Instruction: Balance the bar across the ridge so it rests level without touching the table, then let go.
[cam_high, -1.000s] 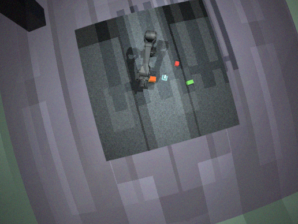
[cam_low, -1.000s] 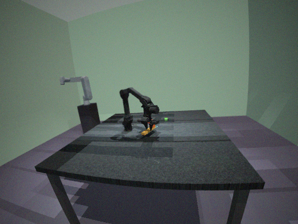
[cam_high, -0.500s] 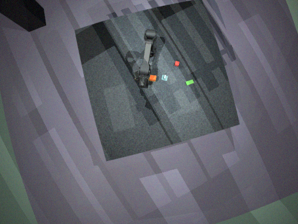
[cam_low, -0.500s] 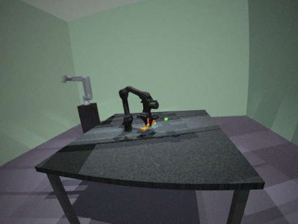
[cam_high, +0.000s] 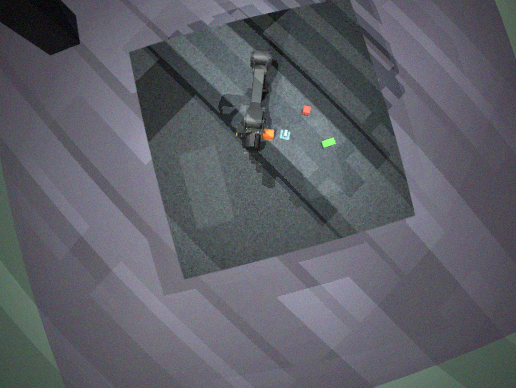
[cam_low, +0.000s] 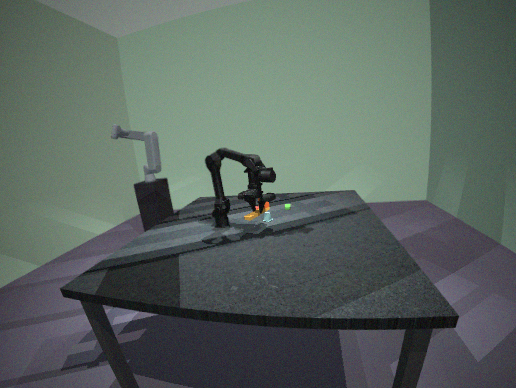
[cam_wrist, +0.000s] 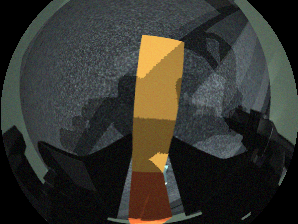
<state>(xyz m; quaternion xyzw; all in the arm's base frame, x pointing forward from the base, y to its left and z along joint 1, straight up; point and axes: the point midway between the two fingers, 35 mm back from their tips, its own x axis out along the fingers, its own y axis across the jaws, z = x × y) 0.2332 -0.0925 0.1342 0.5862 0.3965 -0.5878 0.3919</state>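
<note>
The ridge is 150 mm to the left of my gripper tip, 60 mm below it and 20 mm ahead of it. From my gripper tip the other things lie so: green block (360 mm to the left, 120 mm ahead, 90 mm below); red cube (290 mm to the left, 80 mm below, 80 mm behind).
</note>
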